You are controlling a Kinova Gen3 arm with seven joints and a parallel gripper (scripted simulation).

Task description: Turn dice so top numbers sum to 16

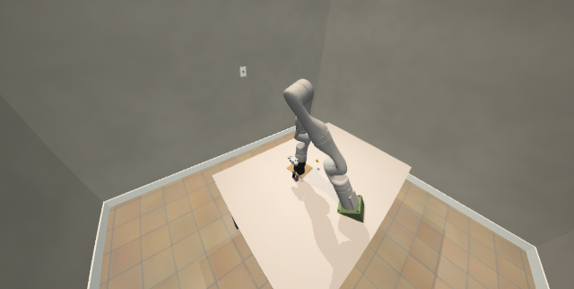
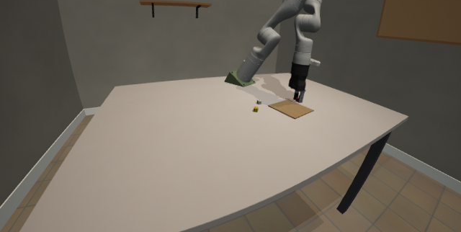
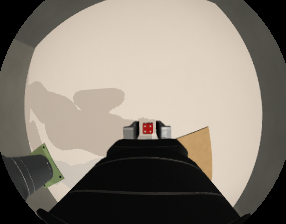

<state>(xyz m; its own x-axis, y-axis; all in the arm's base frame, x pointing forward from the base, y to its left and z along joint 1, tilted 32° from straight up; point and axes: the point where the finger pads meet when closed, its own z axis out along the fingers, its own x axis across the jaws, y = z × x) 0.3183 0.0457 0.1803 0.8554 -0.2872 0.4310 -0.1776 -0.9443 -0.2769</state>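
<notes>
My gripper is now 10 mm above the red die. Also, from my hand: white die: 200 mm to the right, 60 mm behind, 10 mm below; tan mat: 100 mm to the right, 40 mm ahead, 20 mm below; yellow die: 260 mm to the right, 10 mm below.
</notes>
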